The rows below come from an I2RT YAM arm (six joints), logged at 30 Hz.
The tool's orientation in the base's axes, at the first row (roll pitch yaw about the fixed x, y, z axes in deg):
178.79, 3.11, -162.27
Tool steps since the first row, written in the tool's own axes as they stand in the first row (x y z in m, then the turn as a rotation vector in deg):
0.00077, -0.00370, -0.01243, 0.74, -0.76, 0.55
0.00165, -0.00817, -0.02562, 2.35, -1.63, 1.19
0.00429, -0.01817, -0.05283, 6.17, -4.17, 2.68
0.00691, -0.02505, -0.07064, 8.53, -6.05, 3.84
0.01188, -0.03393, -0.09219, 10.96, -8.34, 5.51
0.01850, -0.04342, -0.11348, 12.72, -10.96, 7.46
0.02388, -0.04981, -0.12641, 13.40, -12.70, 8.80
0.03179, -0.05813, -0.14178, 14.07, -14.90, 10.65
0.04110, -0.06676, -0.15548, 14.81, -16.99, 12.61
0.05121, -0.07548, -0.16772, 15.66, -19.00, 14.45
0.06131, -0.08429, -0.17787, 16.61, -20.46, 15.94
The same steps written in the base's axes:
-0.00016, -0.00421, 0.01229, -0.45, -0.93, -0.61
-0.00023, -0.00922, 0.02531, -1.68, -2.22, -1.35
-0.00092, -0.02054, 0.05212, -4.47, -5.75, -3.10
-0.00211, -0.02854, 0.06962, -6.09, -8.21, -4.42
-0.00510, -0.03929, 0.09067, -7.63, -11.07, -6.27
-0.00946, -0.05112, 0.11137, -8.41, -14.03, -8.37
-0.01321, -0.05931, 0.12385, -8.47, -15.84, -9.78
-0.01889, -0.07020, 0.13859, -8.35, -18.07, -11.71
-0.02572, -0.08174, 0.15158, -8.32, -20.22, -13.75
-0.03323, -0.09357, 0.16307, -8.44, -22.32, -15.68
-0.04060, -0.10540, 0.17246, -8.83, -23.94, -17.25

